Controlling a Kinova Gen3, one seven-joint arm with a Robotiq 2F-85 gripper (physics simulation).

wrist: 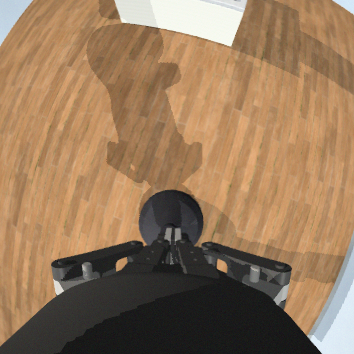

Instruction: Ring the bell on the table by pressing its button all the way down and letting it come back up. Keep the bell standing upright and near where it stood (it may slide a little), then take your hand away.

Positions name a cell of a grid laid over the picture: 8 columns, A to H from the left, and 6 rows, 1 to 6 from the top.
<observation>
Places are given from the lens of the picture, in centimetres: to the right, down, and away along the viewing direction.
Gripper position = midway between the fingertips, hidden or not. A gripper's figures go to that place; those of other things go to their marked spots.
my gripper (D5): 0, 6, 16
bell (D4): -1, 3, 18
</observation>
